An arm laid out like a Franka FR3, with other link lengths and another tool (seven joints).
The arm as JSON. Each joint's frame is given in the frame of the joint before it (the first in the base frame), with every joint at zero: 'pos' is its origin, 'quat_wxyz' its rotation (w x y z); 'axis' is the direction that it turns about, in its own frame. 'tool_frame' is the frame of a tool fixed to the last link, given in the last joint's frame.
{
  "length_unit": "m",
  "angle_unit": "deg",
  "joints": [
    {
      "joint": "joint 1",
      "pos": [
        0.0,
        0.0,
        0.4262
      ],
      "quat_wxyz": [
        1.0,
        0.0,
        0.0,
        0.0
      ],
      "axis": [
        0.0,
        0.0,
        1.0
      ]
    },
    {
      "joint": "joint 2",
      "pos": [
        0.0,
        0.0,
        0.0
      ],
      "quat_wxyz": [
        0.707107,
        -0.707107,
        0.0,
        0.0
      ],
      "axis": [
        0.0,
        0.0,
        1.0
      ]
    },
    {
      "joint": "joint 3",
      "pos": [
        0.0,
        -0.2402,
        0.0
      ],
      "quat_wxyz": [
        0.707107,
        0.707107,
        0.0,
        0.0
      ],
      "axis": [
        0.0,
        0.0,
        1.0
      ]
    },
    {
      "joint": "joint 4",
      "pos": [
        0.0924,
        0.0,
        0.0
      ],
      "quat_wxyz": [
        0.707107,
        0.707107,
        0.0,
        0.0
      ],
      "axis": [
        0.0,
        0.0,
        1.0
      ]
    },
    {
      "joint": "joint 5",
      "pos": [
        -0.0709,
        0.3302,
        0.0
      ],
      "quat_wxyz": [
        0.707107,
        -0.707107,
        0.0,
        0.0
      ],
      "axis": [
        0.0,
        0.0,
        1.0
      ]
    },
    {
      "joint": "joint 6",
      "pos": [
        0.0,
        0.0,
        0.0
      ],
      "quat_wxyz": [
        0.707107,
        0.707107,
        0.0,
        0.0
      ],
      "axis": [
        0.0,
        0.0,
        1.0
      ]
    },
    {
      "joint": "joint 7",
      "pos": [
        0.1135,
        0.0,
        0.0
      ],
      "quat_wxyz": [
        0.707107,
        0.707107,
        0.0,
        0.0
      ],
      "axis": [
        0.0,
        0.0,
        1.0
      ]
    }
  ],
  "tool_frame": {
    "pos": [
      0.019,
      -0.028,
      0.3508
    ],
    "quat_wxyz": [
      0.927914,
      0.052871,
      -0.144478,
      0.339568
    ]
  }
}
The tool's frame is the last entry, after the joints.
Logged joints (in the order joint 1, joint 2, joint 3, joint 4, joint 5, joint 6, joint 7), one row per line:
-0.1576 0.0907 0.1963 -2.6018 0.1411 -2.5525 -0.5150
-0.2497 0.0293 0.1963 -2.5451 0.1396 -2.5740 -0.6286
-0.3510 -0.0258 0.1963 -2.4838 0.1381 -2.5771 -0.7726
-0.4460 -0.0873 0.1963 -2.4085 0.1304 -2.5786 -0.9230
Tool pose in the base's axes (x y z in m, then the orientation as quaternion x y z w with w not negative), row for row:
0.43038 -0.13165 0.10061 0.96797 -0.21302 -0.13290 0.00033
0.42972 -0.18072 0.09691 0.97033 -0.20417 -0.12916 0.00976
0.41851 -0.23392 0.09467 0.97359 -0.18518 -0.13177 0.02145
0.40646 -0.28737 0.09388 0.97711 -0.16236 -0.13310 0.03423
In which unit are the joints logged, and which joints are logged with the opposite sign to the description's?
The joints are logged in radians. Opposite sign: joint 2, joint 3, joint 5, joint 6.
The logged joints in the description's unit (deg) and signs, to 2 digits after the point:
-9.03 -5.20 -11.25 -149.07 -8.08 146.25 -29.51
-14.31 -1.68 -11.25 -145.82 -8.00 147.48 -36.02
-20.11 1.48 -11.25 -142.31 -7.91 147.66 -44.27
-25.55 5.00 -11.25 -138.00 -7.47 147.74 -52.88

